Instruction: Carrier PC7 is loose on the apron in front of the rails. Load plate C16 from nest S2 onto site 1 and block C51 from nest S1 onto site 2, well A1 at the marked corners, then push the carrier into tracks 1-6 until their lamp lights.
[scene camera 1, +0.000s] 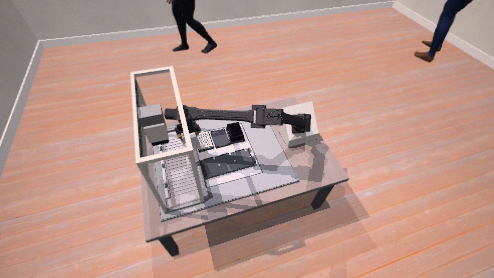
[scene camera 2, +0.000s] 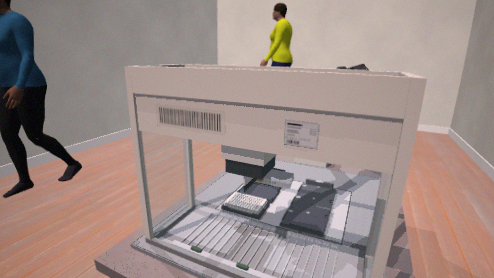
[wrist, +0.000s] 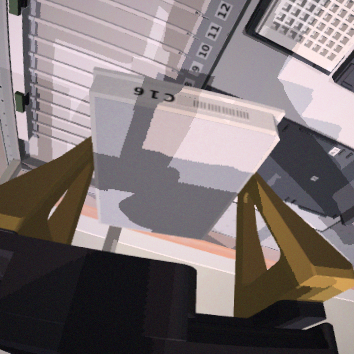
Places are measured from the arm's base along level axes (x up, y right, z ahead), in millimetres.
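Pixels of known places: gripper, fingertip midpoint: (wrist: 172, 158).
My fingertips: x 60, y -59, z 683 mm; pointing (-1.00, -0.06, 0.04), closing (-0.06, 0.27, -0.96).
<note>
Behind a point stands the place of what it marks.
My gripper (scene camera 1: 188, 134) @[x 60, y -59, z 683 mm] (wrist: 172, 158) @[x 60, y -59, z 683 mm] is shut on the white plate C16 (wrist: 150, 205) @[x 67, y -98, z 677 mm], whose label and barcode face the rails. The plate is held above the deck near the front ends of the rails; in scene camera 2 a hanging grey box largely hides the gripper. The dark carrier PC7 (scene camera 1: 227, 163) @[x -108, y -152, z 482 mm] (scene camera 2: 309, 207) @[x -108, y -147, z 502 mm] (wrist: 312, 175) @[x -108, y -137, z 440 mm] lies flat on the apron in front of the rails (scene camera 1: 181, 180) (scene camera 2: 245, 235) (wrist: 65, 65) @[x -115, y -166, z 800 mm]. A white gridded block (scene camera 1: 204, 140) @[x -99, y 44, z 603 mm] (scene camera 2: 246, 202) @[x -98, y 43, z 608 mm] (wrist: 315, 30) @[x -93, y 10, z 600 mm] sits in the nest nearest the rails; its label is not readable.
A pale frame (scene camera 1: 162, 156) @[x 360, y -385, z 757 mm] (scene camera 2: 275, 82) @[x 341, y -180, z 878 mm] stands over the rails, with the grey box (scene camera 1: 152, 122) @[x 300, y -138, z 818 mm] (scene camera 2: 250, 157) @[x 195, y -134, z 879 mm] hanging inside. Beside the white block are a dark flat nest (scene camera 1: 220, 138) @[x -107, y 50, z 498 mm] and a black rack (scene camera 1: 235, 132) @[x -72, y 56, z 397 mm]. Green tabs (scene camera 2: 196, 248) (wrist: 21, 101) @[x -98, y -236, z 841 mm] mark the rails' far edge.
</note>
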